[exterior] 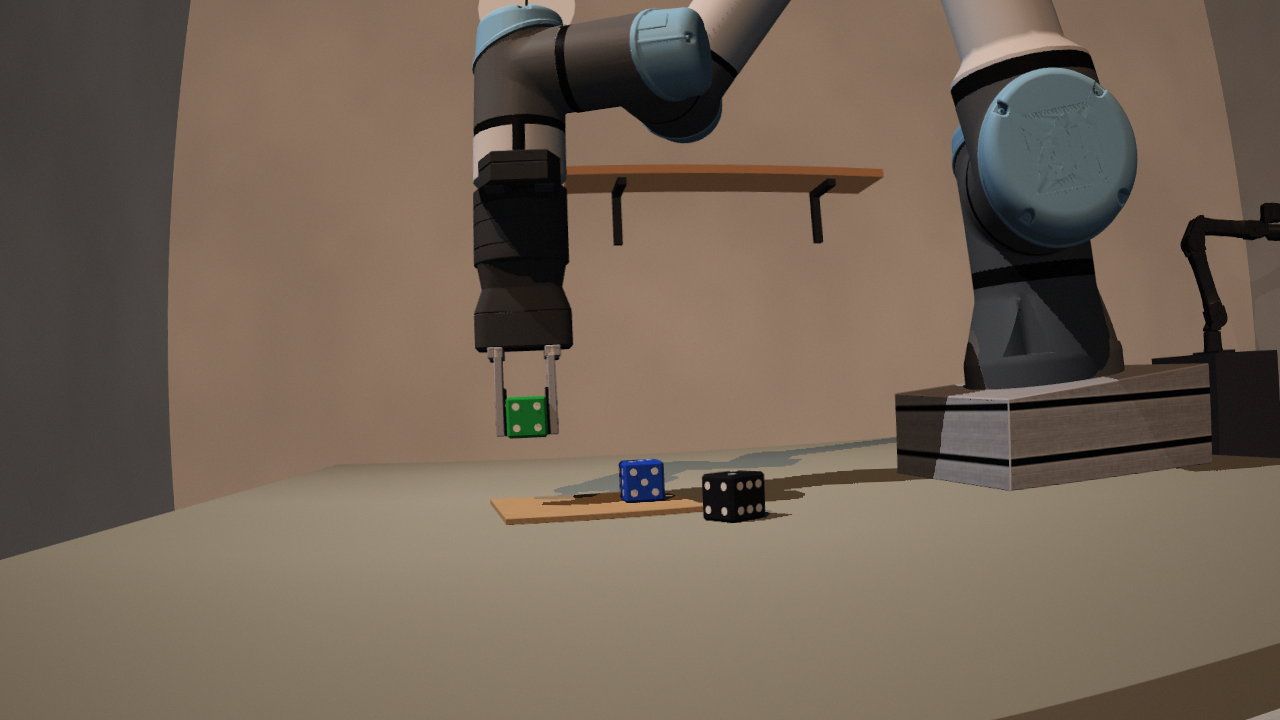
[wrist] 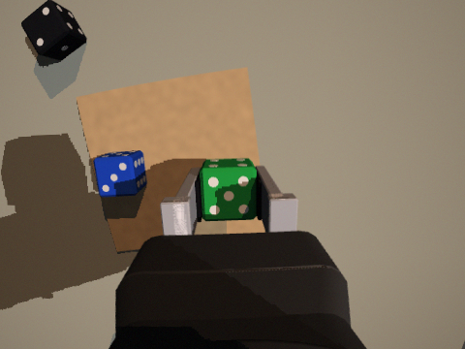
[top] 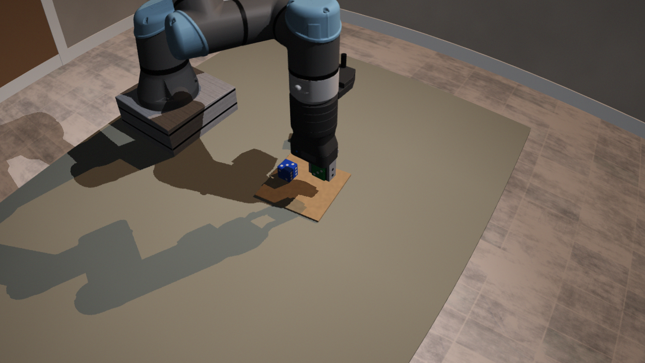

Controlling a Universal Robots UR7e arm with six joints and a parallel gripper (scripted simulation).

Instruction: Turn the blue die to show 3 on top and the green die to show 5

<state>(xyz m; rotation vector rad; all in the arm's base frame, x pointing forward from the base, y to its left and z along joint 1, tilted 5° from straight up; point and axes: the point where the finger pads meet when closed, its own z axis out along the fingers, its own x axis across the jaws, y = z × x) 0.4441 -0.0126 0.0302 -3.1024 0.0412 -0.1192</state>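
My gripper is now 70 mm above the brown mat and 40 mm past it. From my hand the other things lie so: green die (right at my hand); then black die (130 mm behind, 110 mm to the left, 60 mm below); then blue die (80 mm behind, 60 mm below).
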